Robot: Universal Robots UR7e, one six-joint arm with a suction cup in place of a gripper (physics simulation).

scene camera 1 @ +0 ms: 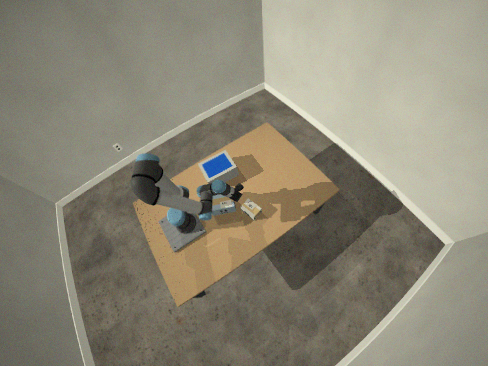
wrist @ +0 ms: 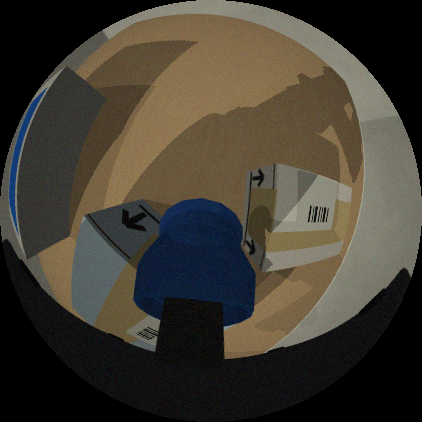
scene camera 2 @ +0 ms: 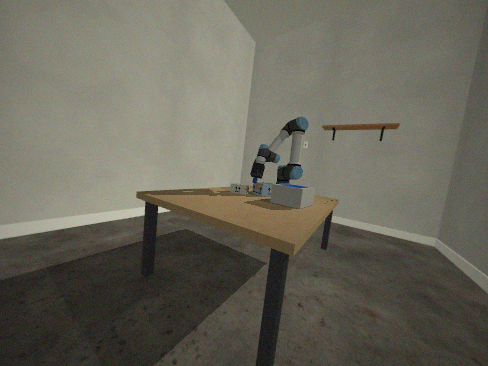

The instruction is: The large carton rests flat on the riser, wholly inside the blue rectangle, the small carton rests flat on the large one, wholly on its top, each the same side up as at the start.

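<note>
The large carton, light blue with tan tape (scene camera 1: 223, 207) (scene camera 2: 260, 189) (wrist: 92, 265), rests on the table between the robot base and the small carton. The small white carton with tan tape (scene camera 1: 251, 209) (scene camera 2: 239, 189) (wrist: 305, 197) rests on the table a short way from it, with its arrows pointing up. The grey riser (scene camera 1: 228, 176) (scene camera 2: 292, 196) (wrist: 55, 160) has a blue rectangle (scene camera 1: 217, 165) (scene camera 2: 295, 186) on top and carries no carton. My blue suction cup (scene camera 2: 255, 180) (wrist: 200, 222) is open, with nothing on it, above the cartons; arm parts hide it in scene camera 1.
The robot base stands on a grey plate (scene camera 1: 174, 242) on the wooden table (scene camera 1: 280, 150) (scene camera 2: 225, 215). The arm reaches over part of the large carton. The riser stands beside the cartons, with a gap of table between. A wall shelf (scene camera 2: 360, 126) hangs behind the robot.
</note>
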